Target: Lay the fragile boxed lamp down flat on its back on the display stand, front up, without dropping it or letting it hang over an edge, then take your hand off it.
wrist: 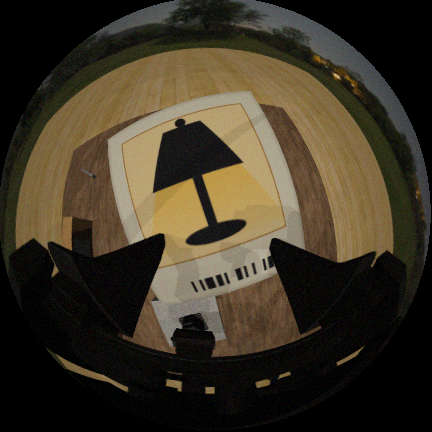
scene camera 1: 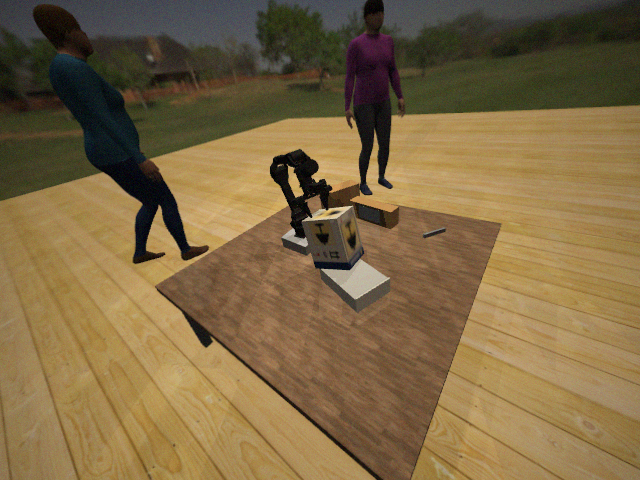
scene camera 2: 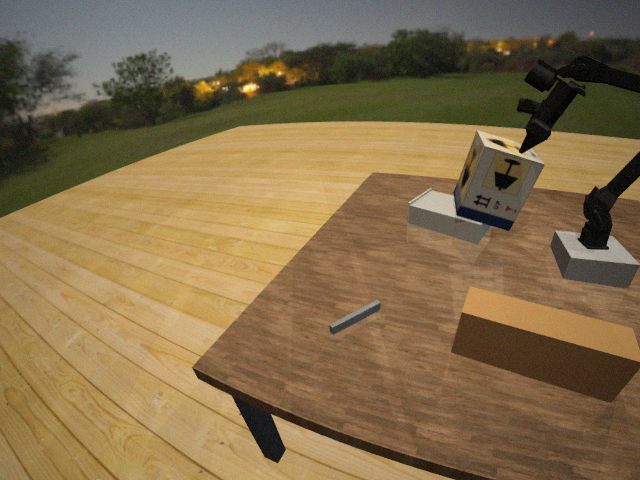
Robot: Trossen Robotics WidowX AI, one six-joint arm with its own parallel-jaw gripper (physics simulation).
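Pixels of known places: gripper, fingertip midpoint: (wrist: 218,242) (scene camera 1: 319,214) (scene camera 2: 521,149); arm's base, link origin: (wrist: 193,323) (scene camera 1: 301,234) (scene camera 2: 592,244).
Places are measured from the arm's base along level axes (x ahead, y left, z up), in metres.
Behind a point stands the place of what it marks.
The white lamp box (scene camera 1: 330,237) @[z 0.173, x 0.306, y -0.216 m] (scene camera 2: 498,180) @[z 0.146, x 0.291, y -0.067 m] (wrist: 215,185) @[z 0.233, x 0.257, y -0.142 m], with a blue band at its lower end, stands on end on the arm-side part of the pale display stand (scene camera 1: 364,279) @[z 0.003, x 0.448, y -0.229 m] (scene camera 2: 439,206) @[z 0.003, x 0.437, y -0.194 m]. It leans toward the arm, and its bottom reaches past the stand's edge on that side. A lamp picture and barcode show on its upper face; the side pictures show the lamp upside down. My gripper (scene camera 1: 318,210) @[z 0.223, x 0.218, y -0.131 m] (scene camera 2: 522,149) @[z 0.223, x 0.218, y -0.131 m] (wrist: 218,242) @[z 0.223, x 0.218, y -0.131 m] is open and empty, fingers pointing down at the upper face near its barcode edge. Whether the fingertips touch the box I cannot tell.
An orange-brown carton (scene camera 1: 379,206) @[z 0.044, x 0.332, y 0.339 m] (scene camera 2: 542,330) @[z 0.044, x 0.301, y 0.395 m] lies on the table (scene camera 1: 289,320) @[z -0.065, x 0.230, y -0.482 m] (scene camera 2: 310,382) @[z -0.066, x 0.694, y 0.475 m], with another carton (scene camera 1: 345,192) @[z 0.064, x 0.073, y 0.444 m] near it. A small grey bar (scene camera 1: 434,232) @[z -0.048, x 0.642, y 0.291 m] (scene camera 2: 355,317) @[z -0.048, x 0.641, y 0.307 m] (wrist: 88,173) @[z -0.043, x 0.620, y 0.279 m] lies apart. Two people stand beyond the table in scene camera 1.
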